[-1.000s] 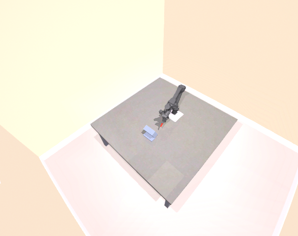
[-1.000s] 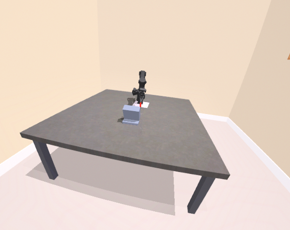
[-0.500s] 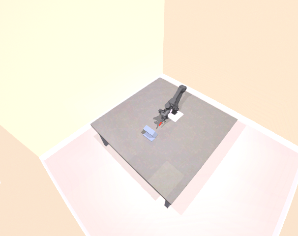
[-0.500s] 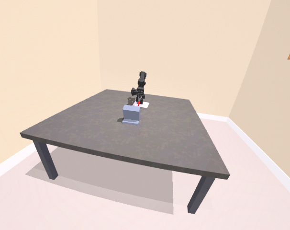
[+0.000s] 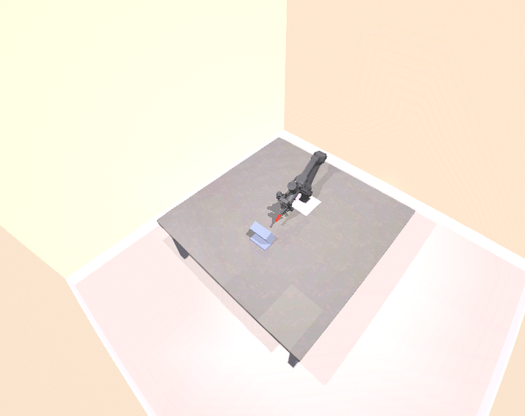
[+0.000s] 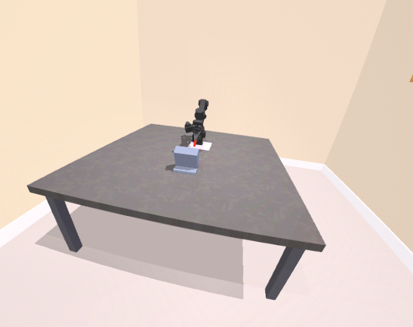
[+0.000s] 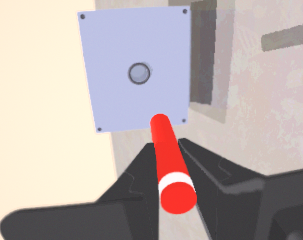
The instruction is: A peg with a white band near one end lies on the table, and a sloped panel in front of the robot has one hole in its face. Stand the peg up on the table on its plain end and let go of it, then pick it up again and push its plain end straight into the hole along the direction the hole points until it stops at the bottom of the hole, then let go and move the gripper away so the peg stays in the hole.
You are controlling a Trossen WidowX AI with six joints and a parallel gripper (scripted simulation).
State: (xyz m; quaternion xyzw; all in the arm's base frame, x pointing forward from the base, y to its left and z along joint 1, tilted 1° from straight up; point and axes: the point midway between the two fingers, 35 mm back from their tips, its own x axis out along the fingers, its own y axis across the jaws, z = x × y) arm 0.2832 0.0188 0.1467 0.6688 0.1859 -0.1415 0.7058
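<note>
The sloped panel lies 140 mm ahead of my gripper tip, 50 mm below it and 20 mm to the right of it. The rest, counted from my gripper tip: red peg (10 mm behind, 10 mm above).
</note>
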